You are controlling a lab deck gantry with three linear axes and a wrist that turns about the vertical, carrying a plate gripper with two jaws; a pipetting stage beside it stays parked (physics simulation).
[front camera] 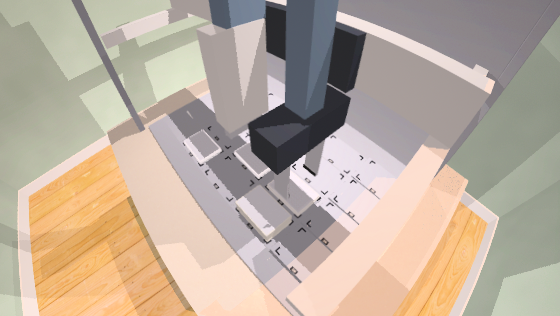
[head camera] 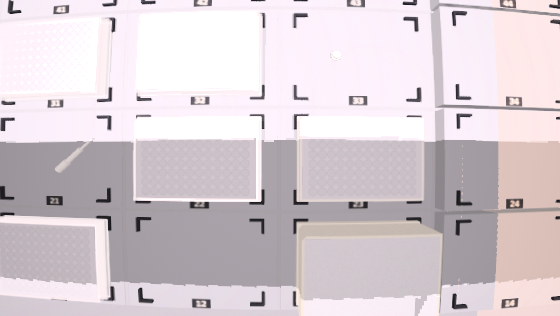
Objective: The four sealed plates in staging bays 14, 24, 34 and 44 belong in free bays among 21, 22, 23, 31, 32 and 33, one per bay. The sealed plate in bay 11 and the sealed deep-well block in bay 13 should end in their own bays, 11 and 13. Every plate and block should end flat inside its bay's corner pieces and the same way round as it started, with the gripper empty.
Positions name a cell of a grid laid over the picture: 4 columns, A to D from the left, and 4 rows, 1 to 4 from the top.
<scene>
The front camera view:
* gripper: C3
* sealed plate: B2
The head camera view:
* sealed plate: B1
</scene>
